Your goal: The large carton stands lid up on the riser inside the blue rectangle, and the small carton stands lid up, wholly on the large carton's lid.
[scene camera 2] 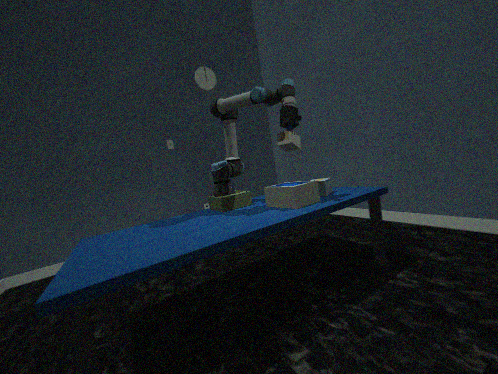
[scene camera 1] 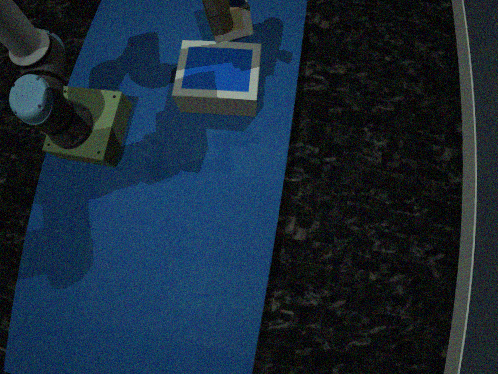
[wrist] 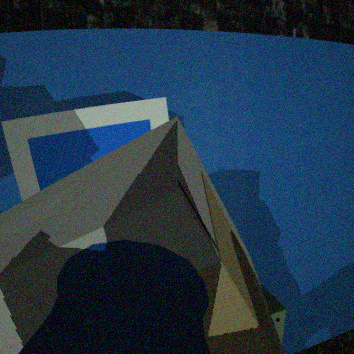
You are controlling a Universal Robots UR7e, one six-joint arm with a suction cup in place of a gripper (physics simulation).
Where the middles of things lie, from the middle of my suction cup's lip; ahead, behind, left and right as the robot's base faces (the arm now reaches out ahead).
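Looking at the riser (scene camera 1: pixel 211 78), I find my suction cup 70 mm past it, 10 mm to the right of it and 360 mm above it. There is a small carton (wrist: pixel 154 189) too, and from my suction cup it is 30 mm behind, 10 mm to the left and 60 mm below.
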